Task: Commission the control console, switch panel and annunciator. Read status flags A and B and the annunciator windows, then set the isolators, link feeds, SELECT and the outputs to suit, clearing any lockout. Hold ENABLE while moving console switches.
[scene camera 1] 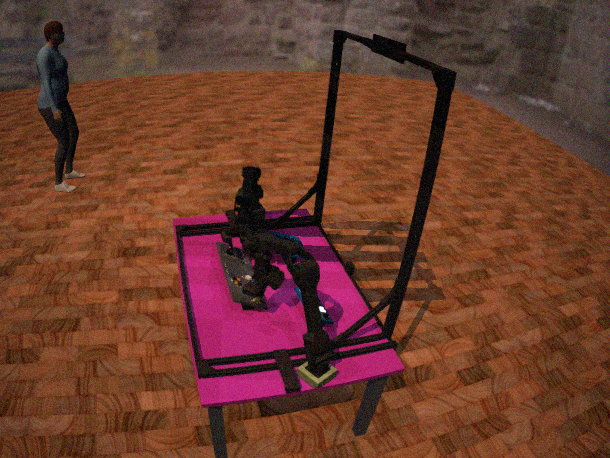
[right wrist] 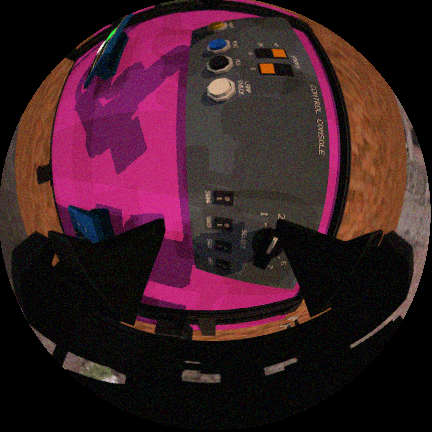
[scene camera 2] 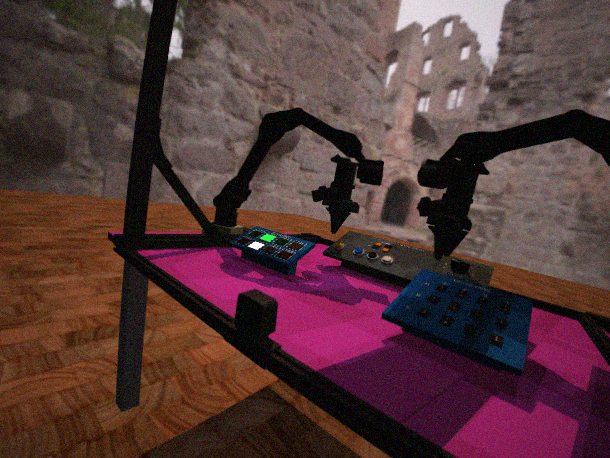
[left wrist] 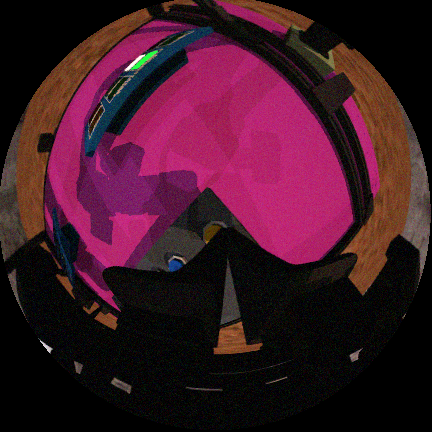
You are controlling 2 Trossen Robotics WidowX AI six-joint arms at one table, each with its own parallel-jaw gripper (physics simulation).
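Places are measured from the left arm's base along level axes (x ahead, y left, z up), in millimetres.
Pixels of known places: left gripper, between the fingertips: (scene camera 1: 260,297) (scene camera 2: 333,233) (left wrist: 225,232); right gripper, between the fingertips: (scene camera 1: 242,252) (right wrist: 221,224) (scene camera 2: 441,257); left arm's base, origin of its link: (scene camera 1: 317,368) (scene camera 2: 224,224); right arm's base, origin of its link: (left wrist: 79,300).
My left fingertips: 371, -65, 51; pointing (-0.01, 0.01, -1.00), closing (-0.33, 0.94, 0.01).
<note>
For each thing: its middle in the pictures, then the offset to it from my left fingertips, as dx, dy, dz. "*": a spot on its surface instead. Level surfaces: height alone.
- grey control console, middle of its body: (right wrist: 254,118) (left wrist: 162,298) (scene camera 2: 401,266) (scene camera 1: 237,277) +200, -46, -46
- Status flag A, a spot on its surface: (right wrist: 278,53) * +135, +14, -6
- SELECT knob, middle of its body: (right wrist: 267,248) (scene camera 2: 459,266) +323, -103, -5
- SW4, middle of its body: (right wrist: 222,224) +290, -135, -35
- annunciator, a spot on its surface: (left wrist: 106,120) * -65, -140, -17
- blue switch panel, middle of its body: (scene camera 2: 457,323) (right wrist: 102,248) (left wrist: 67,250) (scene camera 1: 285,249) +243, -364, -58
- magenta table, height of its surface: dz -90
The grey control console (scene camera 2: 417,263) (right wrist: 265,150) carries yellow (left wrist: 212,233) (right wrist: 218,25), blue, black and white buttons. Status flag A (right wrist: 278,53) shows orange in its right half, flag B (right wrist: 267,68) in its left. My left gripper (scene camera 2: 335,231) (left wrist: 225,232) is shut and empty above the yellow button end, hiding part of it. My right gripper (scene camera 2: 440,256) (right wrist: 221,224) is open over the SELECT knob (right wrist: 264,246) and switches SW1 to SW4 (right wrist: 222,223); a fingertip overlaps the knob's edge. The annunciator (scene camera 2: 295,264) (left wrist: 106,120) shows LINK 2 green and READY white. The blue switch panel (scene camera 2: 417,300) (right wrist: 80,225) has rows of switches.
The magenta table (scene camera 1: 220,330) is bordered by a black frame (scene camera 2: 185,292). A tall black gantry (scene camera 1: 430,185) rises along one side. A dark block (scene camera 2: 256,312) stands at the table edge in scene camera 2. A person (scene camera 1: 52,80) stands beyond the table.
</note>
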